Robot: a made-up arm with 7 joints.
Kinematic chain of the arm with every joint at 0, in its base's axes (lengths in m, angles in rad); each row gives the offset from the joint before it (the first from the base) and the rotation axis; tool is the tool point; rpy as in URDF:
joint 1: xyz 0 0 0 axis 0.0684 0.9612 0.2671
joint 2: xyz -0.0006 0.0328 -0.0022 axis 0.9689 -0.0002 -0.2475
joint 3: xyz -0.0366 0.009 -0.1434 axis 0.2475 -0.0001 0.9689
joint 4: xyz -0.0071 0 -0.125 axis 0.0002 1 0
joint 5: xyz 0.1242 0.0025 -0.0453 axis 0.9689 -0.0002 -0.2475
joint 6: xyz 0.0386 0 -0.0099 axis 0.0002 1 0
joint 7: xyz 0.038 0 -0.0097 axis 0.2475 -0.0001 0.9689
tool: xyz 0 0 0 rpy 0 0.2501 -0.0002
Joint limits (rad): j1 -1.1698..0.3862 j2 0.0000..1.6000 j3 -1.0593..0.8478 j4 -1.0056..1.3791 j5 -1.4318..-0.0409 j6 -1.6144..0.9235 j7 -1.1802..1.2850
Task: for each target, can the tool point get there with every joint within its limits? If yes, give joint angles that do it. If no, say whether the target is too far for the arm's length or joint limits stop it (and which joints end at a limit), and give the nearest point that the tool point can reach.
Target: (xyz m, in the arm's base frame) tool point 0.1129 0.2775 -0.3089
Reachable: yes | joints 0.1097 0.7740 -0.0765 0.2987 -1.0604 -0.0883 1.0734
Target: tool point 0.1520 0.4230 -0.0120
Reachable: yes | joints 0.2642 1.3654 0.6543 0.3650 -0.9030 -0.0798 0.2864
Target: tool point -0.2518 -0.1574 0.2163
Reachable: no: joint limits stop it (at a limit: joint 1, joint 2, joint 3, joint 4) | nearest point -0.0101 0.1225 0.1533 | short by 0.375 m
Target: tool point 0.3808 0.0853 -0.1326
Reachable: yes | joints -0.8643 0.3989 0.0659 0.2196 -1.3227 0.6775 0.4234
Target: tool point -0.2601 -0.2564 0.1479
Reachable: no: joint limits stop it (at a limit: joint 1, joint 2, joint 3, joint 4, joint 5, joint 6) | nearest point -0.0226 -0.0942 -0.1264 | short by 0.397 m
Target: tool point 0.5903 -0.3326 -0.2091
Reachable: no: too far | nearest point 0.3843 -0.1585 -0.1805 | short by 0.271 m
